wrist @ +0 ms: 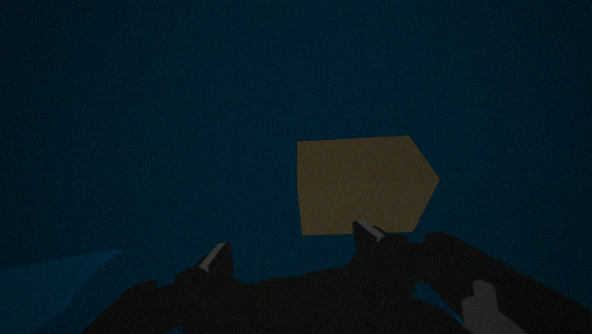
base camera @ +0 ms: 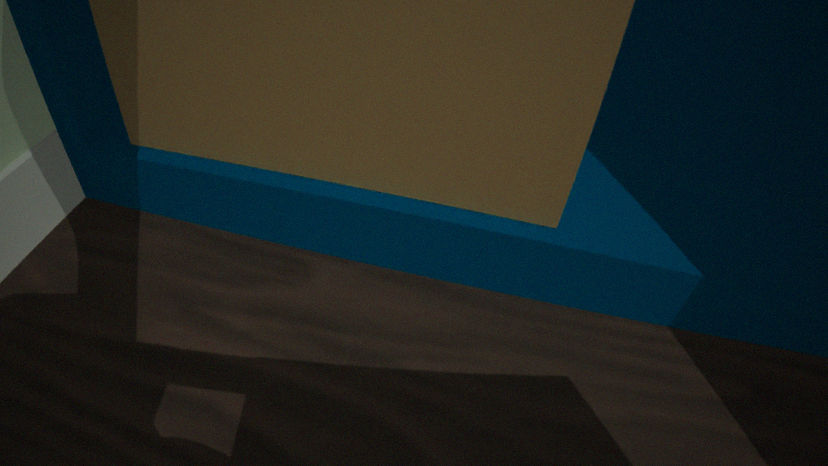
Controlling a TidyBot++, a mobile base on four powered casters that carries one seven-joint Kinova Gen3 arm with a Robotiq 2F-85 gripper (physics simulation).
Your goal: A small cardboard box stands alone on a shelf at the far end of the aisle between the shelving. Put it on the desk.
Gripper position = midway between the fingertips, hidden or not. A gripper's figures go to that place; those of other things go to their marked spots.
Labels:
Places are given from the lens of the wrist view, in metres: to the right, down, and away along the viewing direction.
gripper (wrist: 293,245): 0.00, 0.05, 0.15
small tan cardboard box (wrist: 386,181): 0.06, 0.01, 0.14

